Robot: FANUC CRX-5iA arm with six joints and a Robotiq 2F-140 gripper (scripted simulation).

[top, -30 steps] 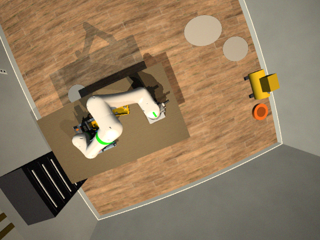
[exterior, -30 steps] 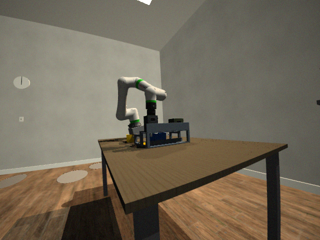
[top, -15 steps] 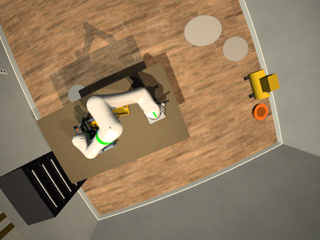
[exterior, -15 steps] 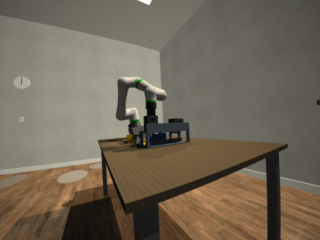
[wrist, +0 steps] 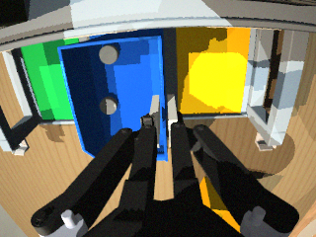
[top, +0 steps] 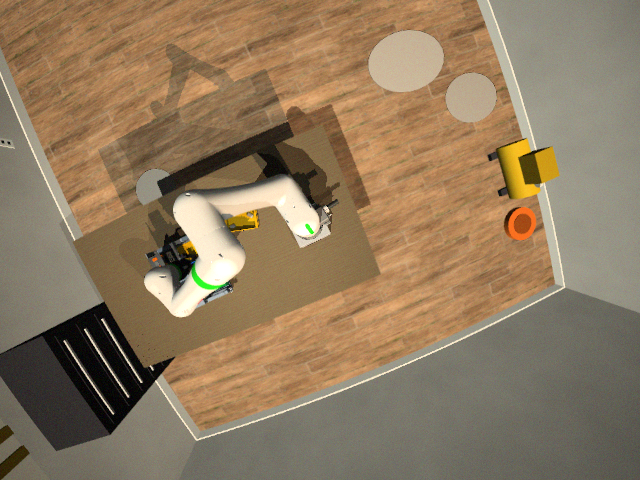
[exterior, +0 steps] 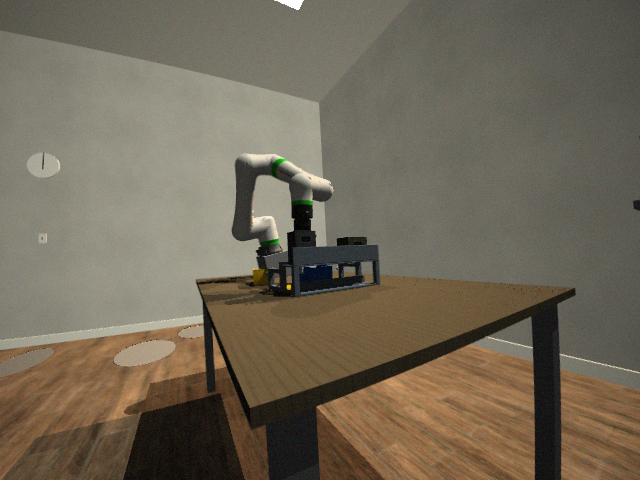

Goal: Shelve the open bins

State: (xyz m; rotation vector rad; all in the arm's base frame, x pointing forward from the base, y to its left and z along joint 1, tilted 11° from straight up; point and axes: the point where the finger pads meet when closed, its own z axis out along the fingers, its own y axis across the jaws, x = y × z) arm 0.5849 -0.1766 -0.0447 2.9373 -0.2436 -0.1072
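The blue bin lies 50 mm to the left of my hand and 40 mm below it. Round my hand: blue mark (80 mm below, 60 mm ahead, 40 mm to the left); green mark (150 mm to the left, 80 mm below, 80 mm ahead); yellow mark (80 mm below, 70 mm to the right, 40 mm ahead).
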